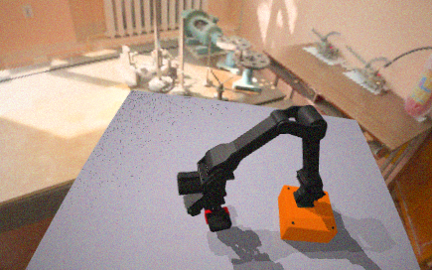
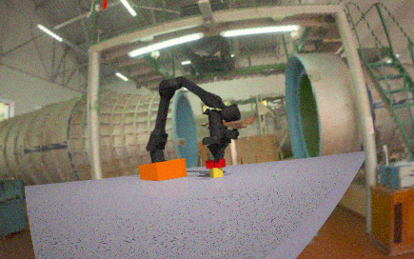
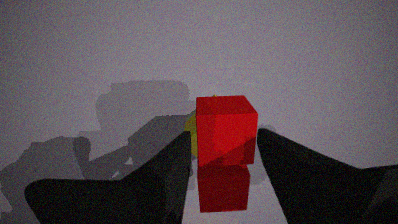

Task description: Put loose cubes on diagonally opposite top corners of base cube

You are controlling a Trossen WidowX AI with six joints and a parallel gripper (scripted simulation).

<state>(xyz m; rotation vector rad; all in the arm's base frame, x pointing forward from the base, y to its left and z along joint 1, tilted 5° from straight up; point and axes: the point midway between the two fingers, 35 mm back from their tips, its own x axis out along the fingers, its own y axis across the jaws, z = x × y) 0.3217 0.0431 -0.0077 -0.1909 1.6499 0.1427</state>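
The yellow base cube is 2 cm behind my gripper tip and 4 cm below it.
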